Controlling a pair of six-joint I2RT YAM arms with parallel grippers.
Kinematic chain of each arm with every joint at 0, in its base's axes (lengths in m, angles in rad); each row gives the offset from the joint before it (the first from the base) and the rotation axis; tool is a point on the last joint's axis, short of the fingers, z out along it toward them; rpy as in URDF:
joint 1: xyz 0 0 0.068 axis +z
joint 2: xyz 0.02 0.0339 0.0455 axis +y
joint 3: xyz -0.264 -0.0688 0 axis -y
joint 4: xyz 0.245 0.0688 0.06 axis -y
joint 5: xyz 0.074 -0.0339 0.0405 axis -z
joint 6: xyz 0.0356 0 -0.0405 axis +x
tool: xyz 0 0 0 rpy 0 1.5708 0
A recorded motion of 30 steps. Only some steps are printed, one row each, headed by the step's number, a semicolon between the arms.
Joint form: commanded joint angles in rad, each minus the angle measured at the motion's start. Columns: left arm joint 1, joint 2, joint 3, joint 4, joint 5, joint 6; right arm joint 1, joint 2, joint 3, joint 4, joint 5, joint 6.
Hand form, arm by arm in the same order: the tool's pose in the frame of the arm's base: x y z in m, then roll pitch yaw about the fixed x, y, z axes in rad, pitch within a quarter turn. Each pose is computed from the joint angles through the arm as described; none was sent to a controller.
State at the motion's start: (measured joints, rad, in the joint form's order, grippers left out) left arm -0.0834 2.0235 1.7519 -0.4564 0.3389 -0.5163; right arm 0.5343 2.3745 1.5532 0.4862 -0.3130 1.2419
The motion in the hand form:
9: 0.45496 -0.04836 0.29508 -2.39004 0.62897 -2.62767; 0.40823 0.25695 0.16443 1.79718 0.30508 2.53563
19: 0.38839 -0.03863 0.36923 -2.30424 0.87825 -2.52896; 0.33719 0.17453 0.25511 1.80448 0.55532 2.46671
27: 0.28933 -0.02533 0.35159 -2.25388 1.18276 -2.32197; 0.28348 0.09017 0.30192 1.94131 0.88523 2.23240
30: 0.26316 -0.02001 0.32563 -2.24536 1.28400 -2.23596; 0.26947 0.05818 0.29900 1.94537 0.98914 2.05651
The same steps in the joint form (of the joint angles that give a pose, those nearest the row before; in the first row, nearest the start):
9: 0.0028 -0.0597 -0.0085 0.0021 -0.0080 0.0169; 0.0021 -0.2025 -0.2207 0.1233 -0.0376 -0.0639
19: 0.0067 -0.3621 -0.1688 0.0781 -0.0908 0.0840; -0.0858 -0.7200 -0.5428 -0.0506 -0.0031 -0.3045
27: -0.0015 -0.7916 -0.6995 0.3947 -0.3188 0.2142; -0.2344 -1.1052 -0.6774 -0.3246 0.2452 -0.6065
30: -0.0024 -0.9078 -0.8986 0.5407 -0.4127 0.2766; -0.3152 -1.1974 -0.7605 -0.3044 0.3627 -0.6825

